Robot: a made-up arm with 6 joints. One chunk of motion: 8 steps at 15 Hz.
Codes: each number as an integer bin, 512 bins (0 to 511) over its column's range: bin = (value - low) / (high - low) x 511, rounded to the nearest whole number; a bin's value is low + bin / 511 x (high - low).
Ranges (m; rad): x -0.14..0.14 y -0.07..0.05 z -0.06..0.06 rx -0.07..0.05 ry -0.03..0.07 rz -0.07..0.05
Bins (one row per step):
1: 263 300 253 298 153 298
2: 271 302 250 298 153 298
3: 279 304 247 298 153 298
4: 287 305 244 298 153 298
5: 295 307 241 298 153 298
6: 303 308 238 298 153 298
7: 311 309 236 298 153 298
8: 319 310 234 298 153 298
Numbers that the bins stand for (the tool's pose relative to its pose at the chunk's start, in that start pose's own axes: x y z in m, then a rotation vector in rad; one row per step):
1: 0.0041 0.0005 -0.0006 0.0000 -0.0001 0.0000
2: 0.0085 0.0009 -0.0013 0.0000 -0.0001 0.0000
3: 0.0129 0.0014 -0.0020 0.0000 -0.0001 0.0000
4: 0.0173 0.0016 -0.0027 0.0000 -0.0001 0.0000
5: 0.0216 0.0021 -0.0034 0.0000 -0.0001 0.0000
6: 0.0260 0.0023 -0.0041 0.0000 -0.0001 0.0000
7: 0.0304 0.0026 -0.0046 0.0000 -0.0001 0.0000
8: 0.0348 0.0028 -0.0050 0.0000 -0.0001 0.0000

